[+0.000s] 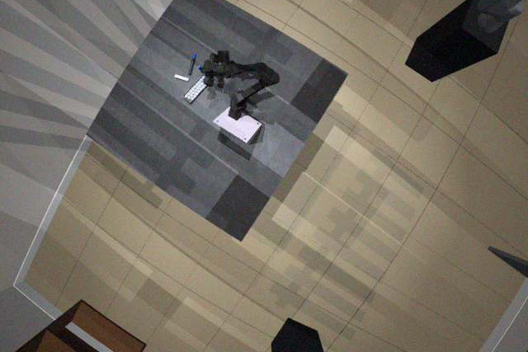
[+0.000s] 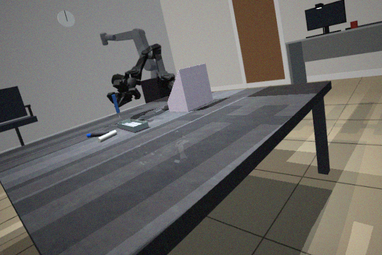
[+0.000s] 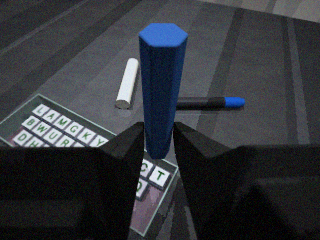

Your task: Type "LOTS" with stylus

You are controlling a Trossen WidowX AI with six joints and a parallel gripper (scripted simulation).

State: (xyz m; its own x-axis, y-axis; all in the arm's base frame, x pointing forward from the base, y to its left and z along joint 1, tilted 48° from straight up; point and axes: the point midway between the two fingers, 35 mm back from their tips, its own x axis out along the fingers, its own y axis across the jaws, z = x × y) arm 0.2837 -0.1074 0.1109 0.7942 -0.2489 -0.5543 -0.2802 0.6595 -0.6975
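Right now my gripper tip is 140 mm short of the white cylinder, 80 mm to the right of it and 100 mm above it. Also, from my gripper tip: blue-tipped dark pen: 130 mm ahead, 50 mm to the right, 100 mm below; then blue hexagonal stylus: 20 mm below.
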